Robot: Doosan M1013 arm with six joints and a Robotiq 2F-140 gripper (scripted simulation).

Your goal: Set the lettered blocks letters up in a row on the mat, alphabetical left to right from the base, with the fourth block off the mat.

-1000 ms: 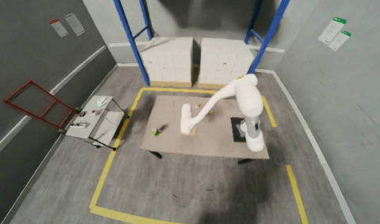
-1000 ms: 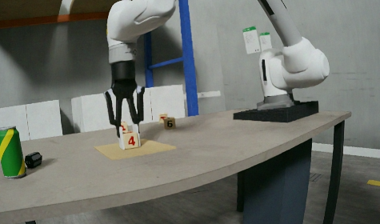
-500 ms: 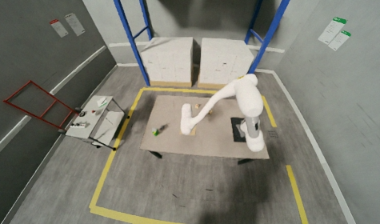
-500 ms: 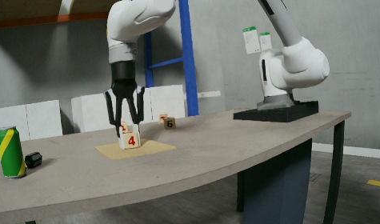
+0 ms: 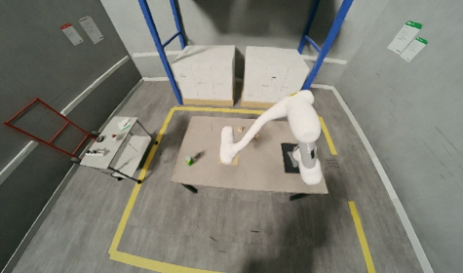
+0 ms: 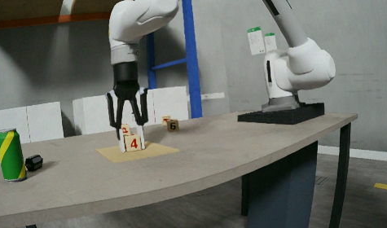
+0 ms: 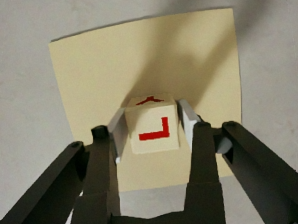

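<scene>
Now: the tan mat 3 cm below my hand. Also, from my hand: block (46 cm behind, 37 cm to the right, 1 cm below); then small black object (33 cm ahead, 4 cm to the right, 2 cm below); then yellow can (40 cm ahead, 4 cm to the left, 3 cm above).
</scene>
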